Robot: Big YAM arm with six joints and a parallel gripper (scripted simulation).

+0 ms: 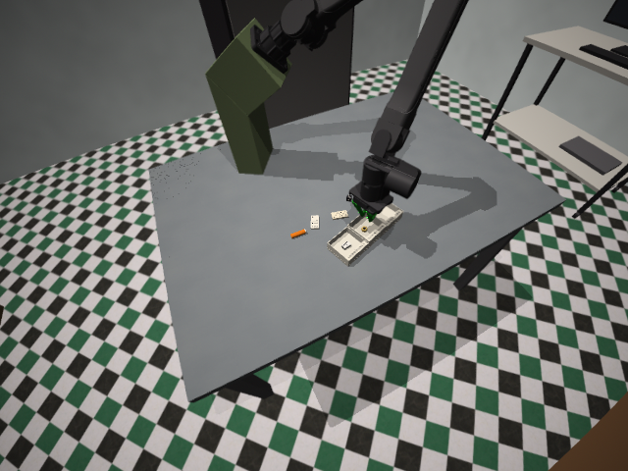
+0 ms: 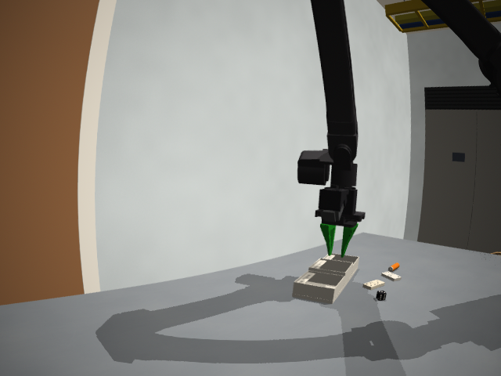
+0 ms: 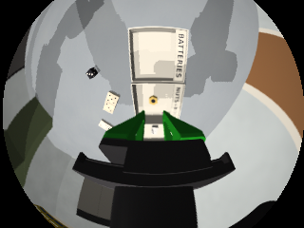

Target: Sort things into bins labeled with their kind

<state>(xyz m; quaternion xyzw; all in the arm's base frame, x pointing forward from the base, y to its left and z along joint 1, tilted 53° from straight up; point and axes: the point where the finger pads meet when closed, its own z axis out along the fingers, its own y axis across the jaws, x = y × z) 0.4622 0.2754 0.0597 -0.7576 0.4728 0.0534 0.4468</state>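
Right now the three joined white bins is 1 cm ahead of my hand and 5 cm below it. From my hand the other things lie so: orange battery (2 cm behind, 20 cm to the right, 6 cm below); then black die (14 cm behind, 2 cm to the right, 6 cm below); then brass nut (6 cm below).
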